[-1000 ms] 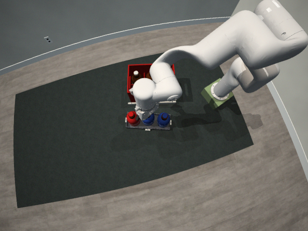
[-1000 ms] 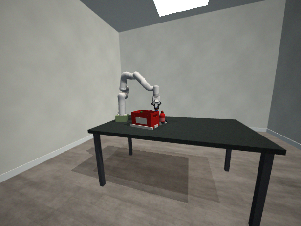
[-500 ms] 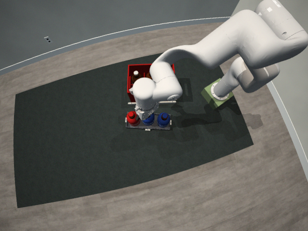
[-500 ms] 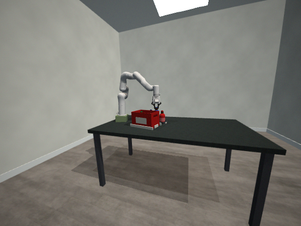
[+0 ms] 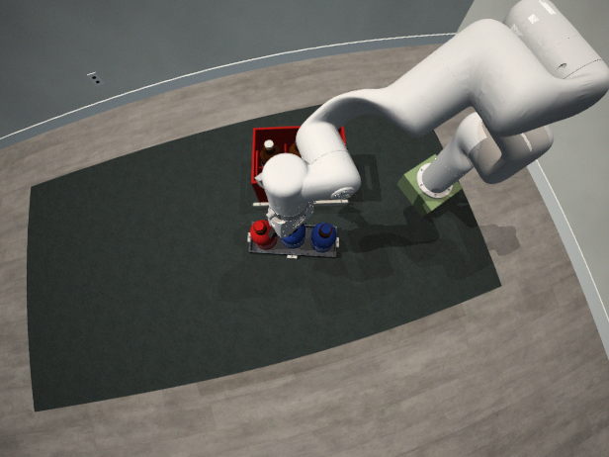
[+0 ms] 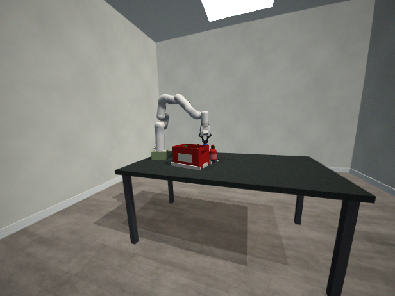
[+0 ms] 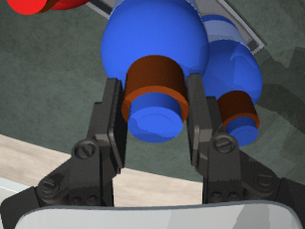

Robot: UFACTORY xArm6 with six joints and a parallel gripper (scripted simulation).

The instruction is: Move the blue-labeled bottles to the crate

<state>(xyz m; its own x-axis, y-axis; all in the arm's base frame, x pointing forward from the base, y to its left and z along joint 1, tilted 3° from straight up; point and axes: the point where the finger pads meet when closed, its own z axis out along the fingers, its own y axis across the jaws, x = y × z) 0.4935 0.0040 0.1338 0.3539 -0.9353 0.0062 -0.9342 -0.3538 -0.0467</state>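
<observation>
Right now my hand is 110 mm above the red-labeled bottle, 80 mm short of it and 40 mm to the left of it. The rest, counted from my hand: crate 200 mm to the right, 110 mm below, 100 mm behind; grey tray 180 mm below.
</observation>
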